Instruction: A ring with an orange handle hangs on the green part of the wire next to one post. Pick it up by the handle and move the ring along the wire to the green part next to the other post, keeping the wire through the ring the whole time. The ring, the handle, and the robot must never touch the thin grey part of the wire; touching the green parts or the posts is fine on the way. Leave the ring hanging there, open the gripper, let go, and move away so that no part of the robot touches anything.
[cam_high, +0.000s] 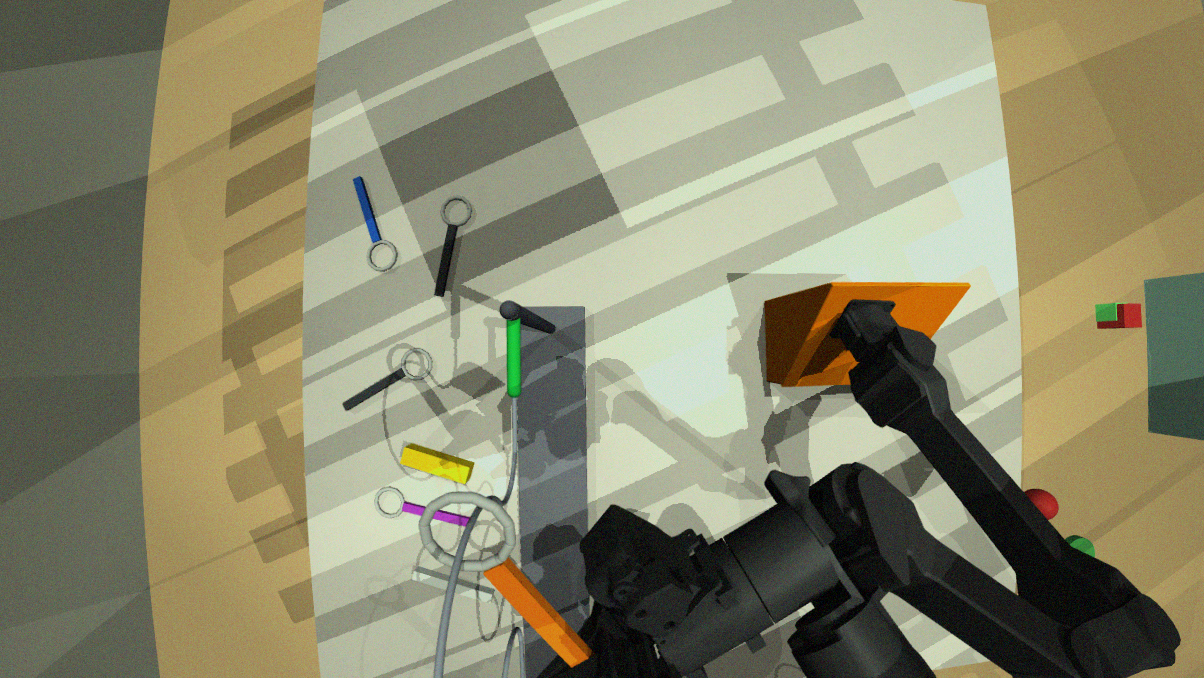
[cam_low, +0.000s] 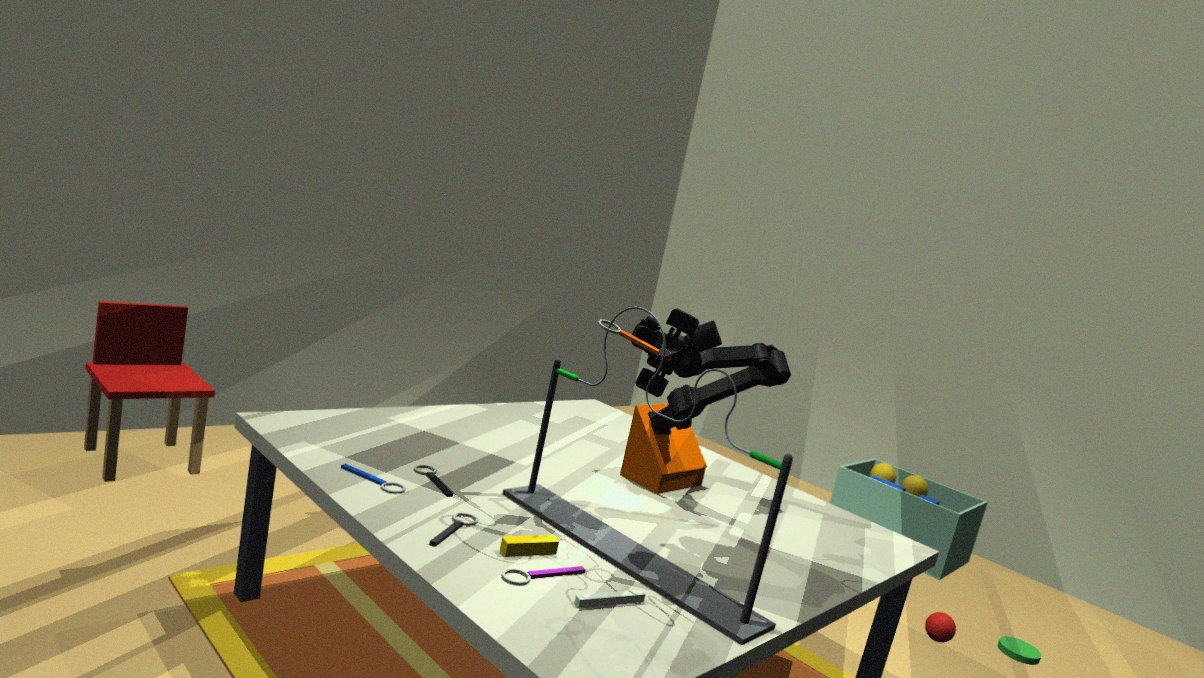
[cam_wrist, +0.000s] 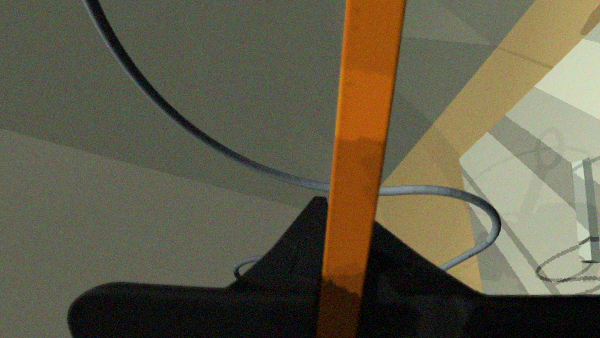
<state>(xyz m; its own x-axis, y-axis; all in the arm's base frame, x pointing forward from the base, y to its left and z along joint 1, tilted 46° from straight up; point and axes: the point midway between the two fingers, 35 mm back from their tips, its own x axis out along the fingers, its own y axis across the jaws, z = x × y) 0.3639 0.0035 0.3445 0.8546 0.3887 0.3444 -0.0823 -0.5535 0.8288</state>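
My gripper tip is now 9 cm to the left of the ring with orange handle, 2 cm below it and 1 cm short of it. Also, from my gripper tip: ring with black handle (41 cm to the right, 40 cm below, 21 cm ahead); ring with purple handle (40 cm below, 26 cm ahead, 5 cm to the left); yellow block (39 cm below, 22 cm ahead, 4 cm to the right).
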